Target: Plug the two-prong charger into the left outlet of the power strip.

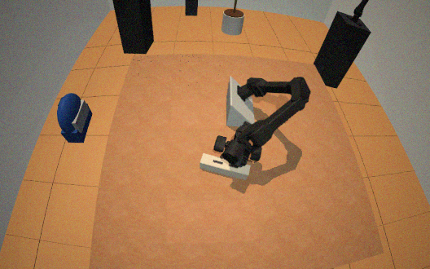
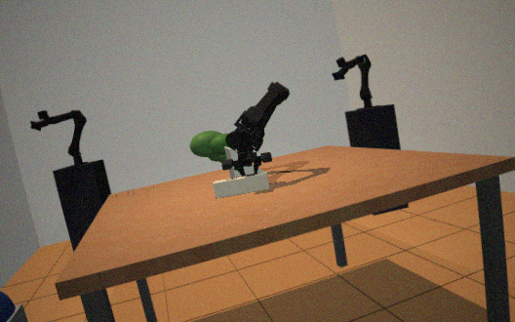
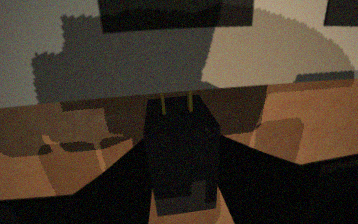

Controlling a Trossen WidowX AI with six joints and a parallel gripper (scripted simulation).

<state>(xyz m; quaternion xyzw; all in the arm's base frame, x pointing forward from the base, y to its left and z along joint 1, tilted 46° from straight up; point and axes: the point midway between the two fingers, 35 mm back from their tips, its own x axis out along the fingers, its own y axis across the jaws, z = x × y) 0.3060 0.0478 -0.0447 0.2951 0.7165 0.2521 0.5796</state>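
Now: gripper tip 2 cm short of the black two-prong charger and 1 cm below it.
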